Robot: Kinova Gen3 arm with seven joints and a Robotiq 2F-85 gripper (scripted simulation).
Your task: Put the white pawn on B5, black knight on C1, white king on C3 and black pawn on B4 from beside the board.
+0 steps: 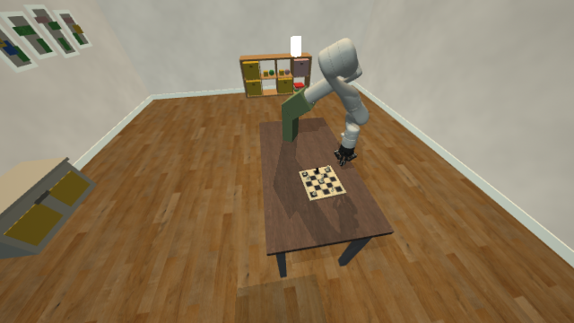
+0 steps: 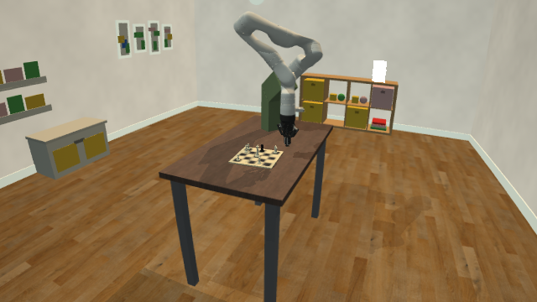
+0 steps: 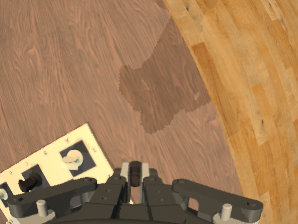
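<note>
My hand is 7 cm short of the white king, 13 cm to the left of it and 5 cm above it. Round my hand: black pawn 1 cm below; then black knight 1 cm behind, 15 cm to the right, 7 cm below; then chessboard 7 cm ahead, 13 cm to the right, 9 cm below.
</note>
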